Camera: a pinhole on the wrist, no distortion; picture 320 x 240 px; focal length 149.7 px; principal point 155.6 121.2 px. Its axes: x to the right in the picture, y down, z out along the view. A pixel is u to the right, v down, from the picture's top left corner.
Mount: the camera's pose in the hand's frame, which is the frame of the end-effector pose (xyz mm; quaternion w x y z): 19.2 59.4 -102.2 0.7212 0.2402 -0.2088 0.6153
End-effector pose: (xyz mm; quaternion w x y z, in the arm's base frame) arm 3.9 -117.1 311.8 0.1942 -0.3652 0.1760 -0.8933
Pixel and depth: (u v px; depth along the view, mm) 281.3 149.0 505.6
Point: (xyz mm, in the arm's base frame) 438.2 -296.0 637.7
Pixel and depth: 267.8 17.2 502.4
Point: 84.1 -408.7 883.5
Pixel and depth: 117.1 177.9 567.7
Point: 270.8 258.1 542.7
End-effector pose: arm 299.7 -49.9 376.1 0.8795 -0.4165 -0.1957 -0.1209
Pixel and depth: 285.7 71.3 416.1
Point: 410.5 324.4 667.6
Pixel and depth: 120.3 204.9 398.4
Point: -23.7 -40.5 537.9
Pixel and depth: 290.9 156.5 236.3
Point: 277.5 178.3 437.3
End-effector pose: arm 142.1 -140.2 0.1 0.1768 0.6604 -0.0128 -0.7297
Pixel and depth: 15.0 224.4 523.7
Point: -27.3 523.0 256.2
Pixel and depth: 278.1 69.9 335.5
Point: -163.9 -311.2 -111.1
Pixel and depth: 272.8 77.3 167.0
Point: 48.5 -238.4 -56.1
